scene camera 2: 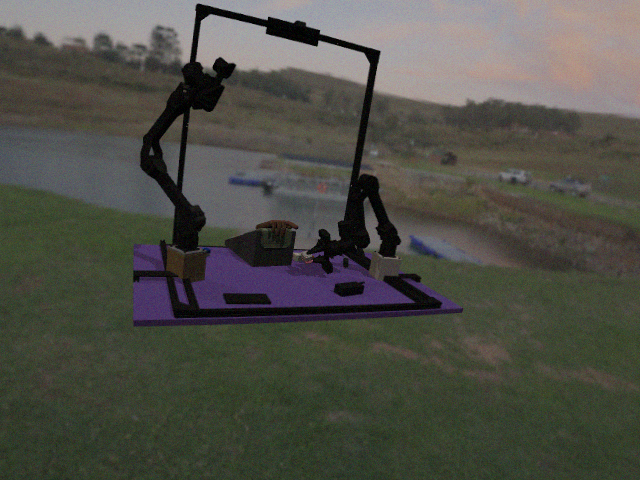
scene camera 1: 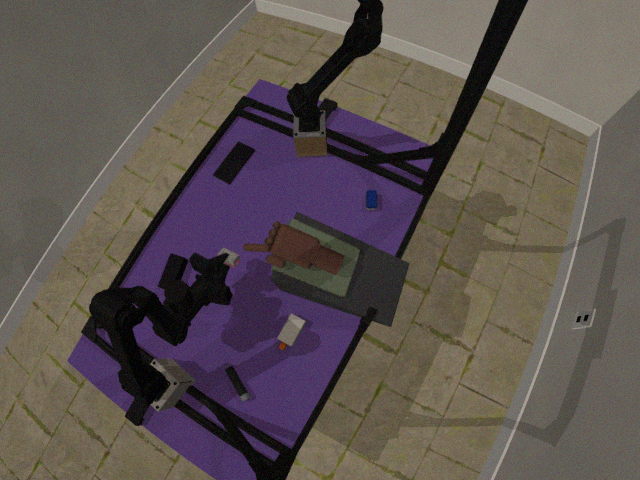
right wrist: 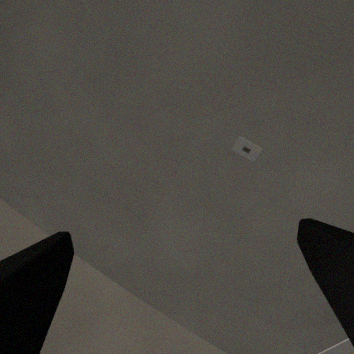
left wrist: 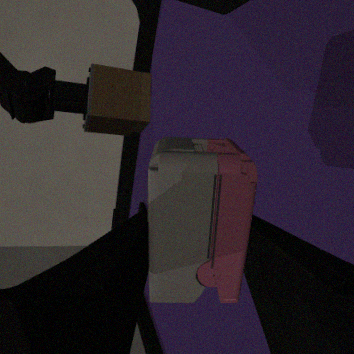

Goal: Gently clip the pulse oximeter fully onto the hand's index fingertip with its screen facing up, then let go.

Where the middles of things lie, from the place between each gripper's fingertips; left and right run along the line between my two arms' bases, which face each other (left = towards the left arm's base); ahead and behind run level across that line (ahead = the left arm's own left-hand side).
The pulse oximeter (left wrist: 200, 191) lies 15 cm behind my right hand, 43 cm to the left of it and 62 cm below it.
Now: left hand right at the pulse oximeter.
